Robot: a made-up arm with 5 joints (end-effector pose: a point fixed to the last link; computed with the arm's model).
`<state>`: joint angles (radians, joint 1 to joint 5).
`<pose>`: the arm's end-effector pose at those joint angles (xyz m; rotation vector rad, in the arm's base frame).
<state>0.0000 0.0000 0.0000 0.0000 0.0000</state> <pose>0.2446 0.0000 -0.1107 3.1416 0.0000 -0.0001</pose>
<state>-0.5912 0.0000 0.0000 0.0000 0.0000</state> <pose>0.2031 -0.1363 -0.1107 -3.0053 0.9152 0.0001</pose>
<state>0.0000 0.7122 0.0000 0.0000 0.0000</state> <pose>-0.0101 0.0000 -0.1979 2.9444 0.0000 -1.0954</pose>
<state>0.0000 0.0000 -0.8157 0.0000 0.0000</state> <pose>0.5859 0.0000 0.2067 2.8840 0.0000 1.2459</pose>
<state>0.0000 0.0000 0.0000 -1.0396 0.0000</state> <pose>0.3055 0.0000 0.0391 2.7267 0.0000 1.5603</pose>
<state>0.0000 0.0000 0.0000 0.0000 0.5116</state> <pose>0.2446 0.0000 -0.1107 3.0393 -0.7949 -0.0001</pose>
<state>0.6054 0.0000 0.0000 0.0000 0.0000</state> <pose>0.2011 0.1392 -0.1107 2.9987 0.9365 -0.0001</pose>
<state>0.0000 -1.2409 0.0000 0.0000 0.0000</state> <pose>0.3618 0.0000 0.3226 2.5561 0.0000 1.8264</pose>
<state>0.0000 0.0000 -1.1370 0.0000 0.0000</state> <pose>0.6330 0.0000 0.3887 2.6475 0.0000 1.6912</pose>
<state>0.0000 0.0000 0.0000 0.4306 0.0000</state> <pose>0.1819 0.0000 -0.1409 3.0690 0.0000 -0.6713</pose>
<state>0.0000 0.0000 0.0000 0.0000 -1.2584</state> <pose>0.2446 0.0000 -0.1107 -2.5399 -1.8488 0.0001</pose>
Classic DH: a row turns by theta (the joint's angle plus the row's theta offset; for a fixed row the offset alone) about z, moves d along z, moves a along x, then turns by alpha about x. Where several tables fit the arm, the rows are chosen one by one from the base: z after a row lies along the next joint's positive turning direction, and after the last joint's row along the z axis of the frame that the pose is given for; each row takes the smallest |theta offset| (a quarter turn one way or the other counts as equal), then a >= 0, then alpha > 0; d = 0 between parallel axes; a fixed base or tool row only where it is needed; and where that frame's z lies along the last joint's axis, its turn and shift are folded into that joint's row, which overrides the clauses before.
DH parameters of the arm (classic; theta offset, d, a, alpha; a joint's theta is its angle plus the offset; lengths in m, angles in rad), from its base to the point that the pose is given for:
joint 1: 0 0.188 0 -1.5708
joint 2: -1.385 0 0.2594 0
joint 3: -0.4083 0 -0.4363 0
joint 4: -1.3482 0 -0.1004 1.5708
joint 5: 3.1416 0.1281 0 0

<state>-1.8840 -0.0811 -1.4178 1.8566 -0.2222</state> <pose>-0.1564 -0.4830 0.3563 -1.9012 2.0826 0.2524</pose>
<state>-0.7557 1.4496 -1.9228 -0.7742 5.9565</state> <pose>0.5035 -0.4745 -0.1092 2.1045 -0.4585 1.3281</pose>
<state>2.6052 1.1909 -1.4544 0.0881 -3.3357</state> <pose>-0.4981 0.2962 -0.2564 -3.0239 0.5226 0.2519</pose>
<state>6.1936 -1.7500 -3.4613 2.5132 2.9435</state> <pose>-0.6202 0.0557 0.0603 -0.0241 0.4444 -0.2829</pose>
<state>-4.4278 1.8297 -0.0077 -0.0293 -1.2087</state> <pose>0.0980 -0.3350 0.0192 0.0659 1.7004 -2.0183</pose>
